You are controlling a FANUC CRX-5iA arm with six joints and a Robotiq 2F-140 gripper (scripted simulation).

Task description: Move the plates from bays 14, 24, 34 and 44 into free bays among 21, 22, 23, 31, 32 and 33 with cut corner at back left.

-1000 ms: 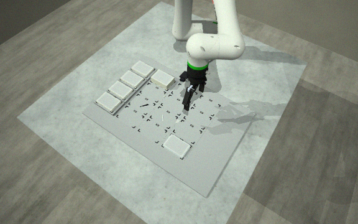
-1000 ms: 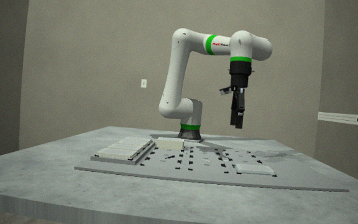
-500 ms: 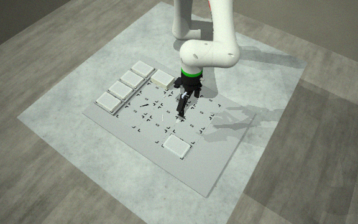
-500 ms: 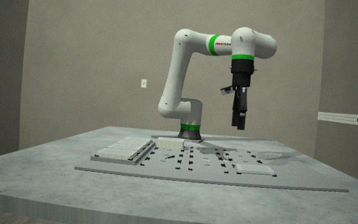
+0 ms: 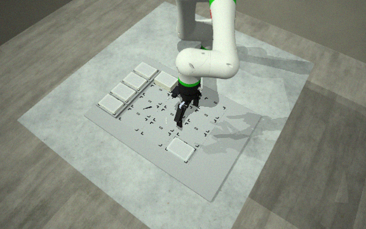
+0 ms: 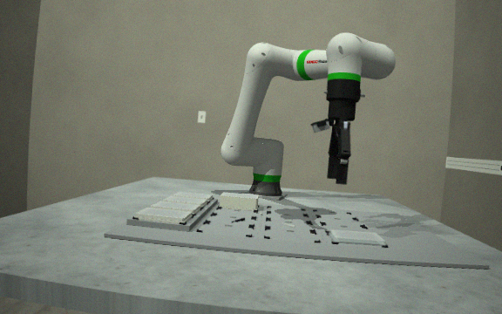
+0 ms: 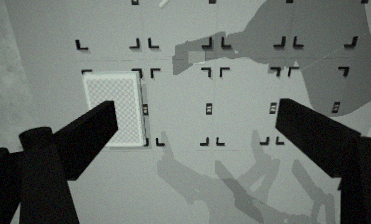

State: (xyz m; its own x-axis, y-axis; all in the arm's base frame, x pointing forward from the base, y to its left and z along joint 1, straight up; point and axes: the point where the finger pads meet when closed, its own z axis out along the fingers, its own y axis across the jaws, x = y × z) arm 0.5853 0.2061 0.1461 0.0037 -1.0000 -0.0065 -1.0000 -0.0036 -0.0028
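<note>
Now: the thin black stick 270 mm to the right of my hand, 140 mm below it and 20 mm ahead of it. Also, from my hand: sealed deep-well block 290 mm to the right, 200 mm behind, 120 mm below; then plate 140 mm below, 120 mm ahead, 40 mm to the left; then white tip 140 mm below, 120 mm to the right, 20 mm ahead.
</note>
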